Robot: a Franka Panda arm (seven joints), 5 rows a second.
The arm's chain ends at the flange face. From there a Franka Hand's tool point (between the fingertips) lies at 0.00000 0.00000 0.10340 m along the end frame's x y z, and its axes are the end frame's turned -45 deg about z.
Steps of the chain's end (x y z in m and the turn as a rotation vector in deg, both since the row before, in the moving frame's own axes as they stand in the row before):
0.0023 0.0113 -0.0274 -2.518 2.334 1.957
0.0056 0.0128 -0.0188 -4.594 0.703 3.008
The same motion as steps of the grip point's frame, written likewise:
-0.0067 0.0158 -0.0276 -3.431 -0.130 1.957
-0.0102 0.0196 -0.0191 -3.746 -2.751 3.008

